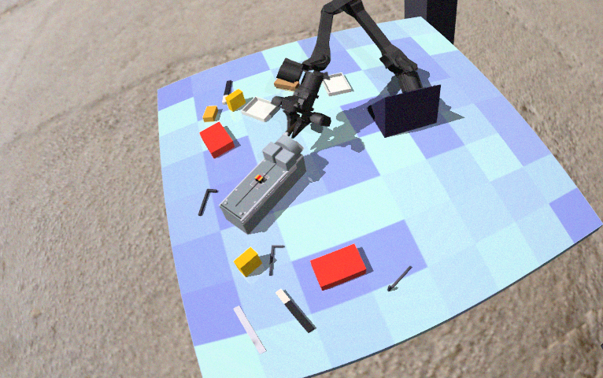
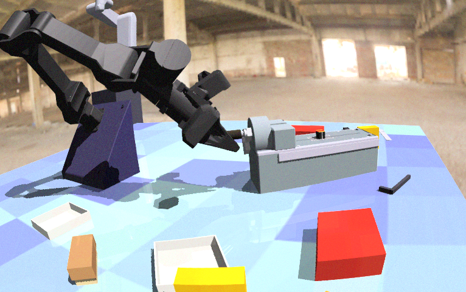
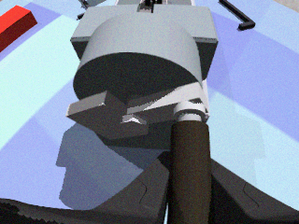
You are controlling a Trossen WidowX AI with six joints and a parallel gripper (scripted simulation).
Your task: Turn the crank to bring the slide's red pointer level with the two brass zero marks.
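Now: gripper tip 130 mm short of the red pointer and 110 mm to the right of it. Round my gripper tip: dark crank handle: 20 mm above, 10 mm to the right, 10 mm behind; tan block: 320 mm to the right, 90 mm behind, 70 mm below.
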